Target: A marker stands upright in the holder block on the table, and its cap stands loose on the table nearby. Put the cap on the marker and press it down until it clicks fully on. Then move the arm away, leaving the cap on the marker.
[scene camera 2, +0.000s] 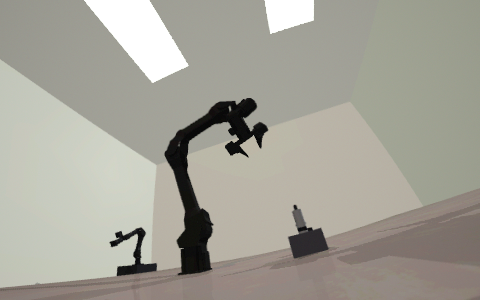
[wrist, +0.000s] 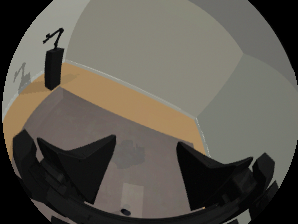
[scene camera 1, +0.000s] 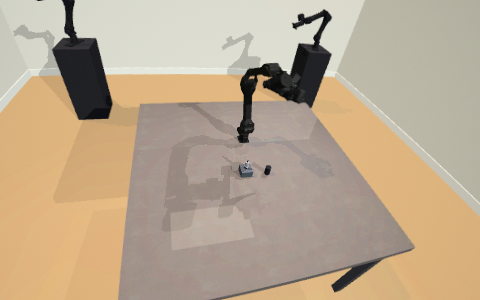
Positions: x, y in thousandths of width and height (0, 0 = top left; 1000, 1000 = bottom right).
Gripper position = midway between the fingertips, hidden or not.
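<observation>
There's a holder block (scene camera 2: 653, 805) that I can see, and I can see my gripper (wrist: 492, 641) too.
</observation>
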